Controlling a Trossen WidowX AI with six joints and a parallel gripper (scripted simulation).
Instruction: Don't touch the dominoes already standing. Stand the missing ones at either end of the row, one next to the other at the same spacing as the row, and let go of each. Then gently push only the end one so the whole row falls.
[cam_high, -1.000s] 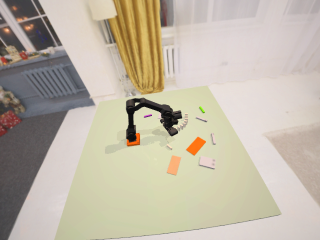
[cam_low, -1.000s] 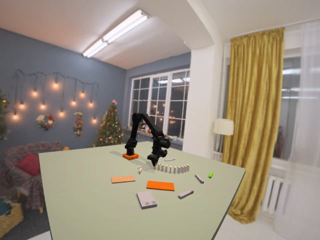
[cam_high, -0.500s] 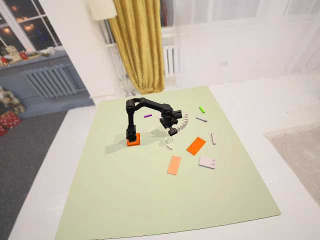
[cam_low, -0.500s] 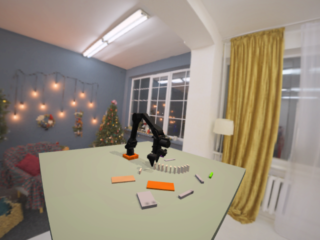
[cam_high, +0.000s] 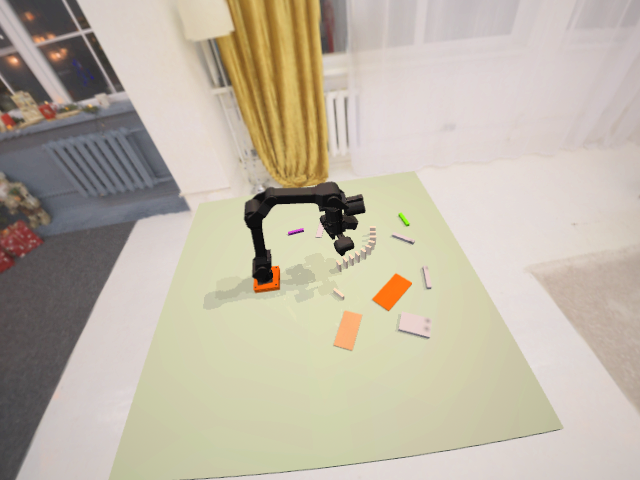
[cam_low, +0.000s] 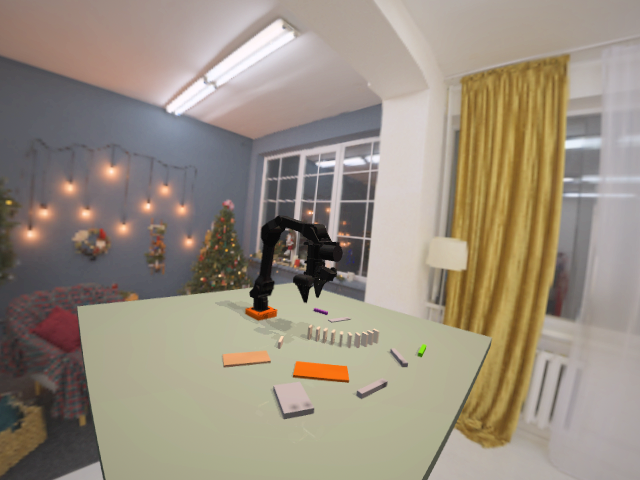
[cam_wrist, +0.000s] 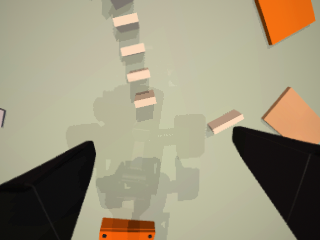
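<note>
The peach plate is 260 mm to the right of my gripper tip, 150 mm below it and 40 mm behind it. Round my gripper tip: pale grey block: 310 mm to the right, 190 mm ahead, 150 mm below; purple stick: 290 mm to the left, 150 mm below, 150 mm behind; orange plate: 170 mm ahead, 150 mm to the right, 150 mm below.
</note>
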